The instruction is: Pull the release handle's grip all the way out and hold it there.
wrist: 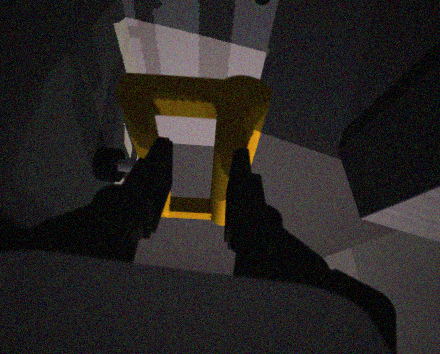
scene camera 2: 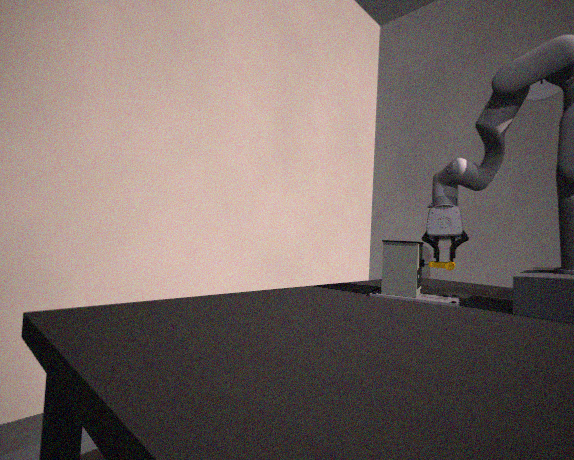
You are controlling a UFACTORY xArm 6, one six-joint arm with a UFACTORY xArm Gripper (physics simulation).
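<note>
The release handle's yellow grip [scene camera 2: 442, 265] [wrist: 195, 90] is a rectangular frame. In the scene view it stands out level to the right of a pale upright box [scene camera 2: 400, 267]. In the wrist view its thicker round bar runs on the right. My gripper [scene camera 2: 444, 259] [wrist: 201, 166] points down at the grip. Its two dark fingers stand part-way apart, with no bar seen pinched between them. In the wrist view they overlap the frame's two side bars, and yellow shows on both sides of the right finger. In the scene view the fingertips are at the grip's top edge; contact cannot be told.
The box stands on a pale base plate [scene camera 2: 440, 300] near the far edge of the dark table [scene camera 2: 280, 360]. A grey block [scene camera 2: 542, 297] under the arm's base stands at the right. A dark round knob [wrist: 109, 164] on a short rod shows left of the grip in the wrist view.
</note>
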